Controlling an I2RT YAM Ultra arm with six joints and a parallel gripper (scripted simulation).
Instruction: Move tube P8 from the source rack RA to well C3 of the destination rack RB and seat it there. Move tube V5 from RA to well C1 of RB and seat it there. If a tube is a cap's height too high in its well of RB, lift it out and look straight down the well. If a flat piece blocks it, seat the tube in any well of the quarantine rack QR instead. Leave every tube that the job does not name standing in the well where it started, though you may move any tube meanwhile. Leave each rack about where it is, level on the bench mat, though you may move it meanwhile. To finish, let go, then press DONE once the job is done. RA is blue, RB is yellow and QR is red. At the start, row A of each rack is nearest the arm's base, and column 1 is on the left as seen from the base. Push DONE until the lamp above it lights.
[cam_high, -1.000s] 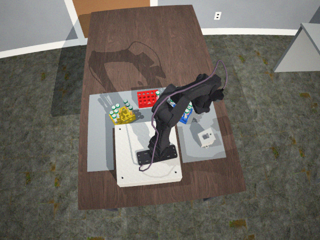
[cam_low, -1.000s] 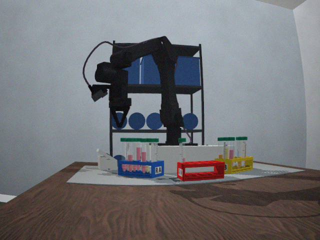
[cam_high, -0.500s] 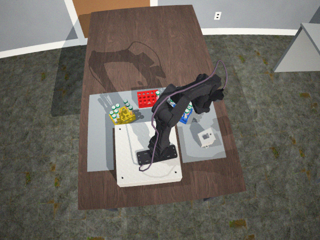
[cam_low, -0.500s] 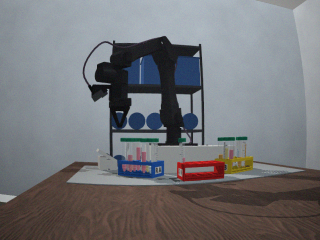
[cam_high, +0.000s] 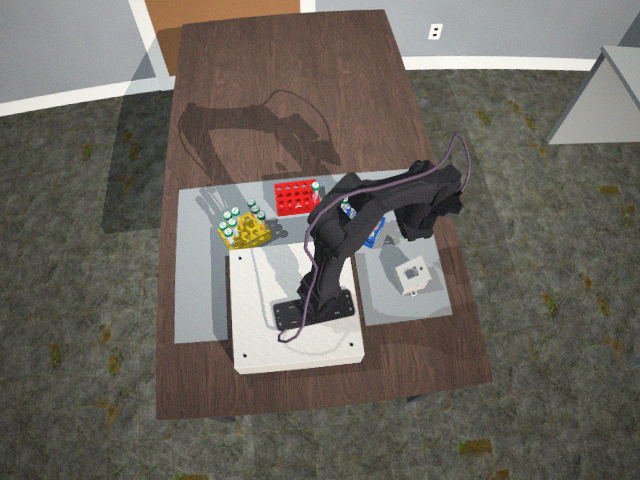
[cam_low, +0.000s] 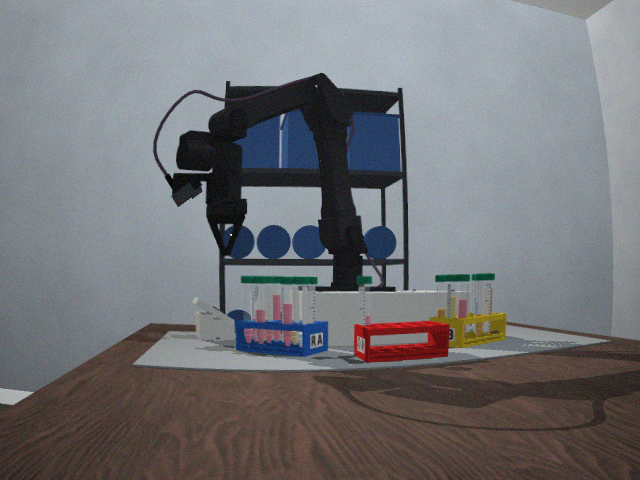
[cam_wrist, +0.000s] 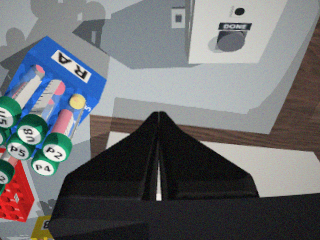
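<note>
The done button lies 6 cm behind my hand, 1 cm to the right of it and 11 cm below it. From my hand the other things lie so: red rack QR 26 cm ahead, 24 cm to the left, 14 cm below; then rack RA 13 cm ahead, 8 cm to the left, 14 cm below; then capped tube 17 cm ahead, 35 cm to the left, 10 cm below.
</note>
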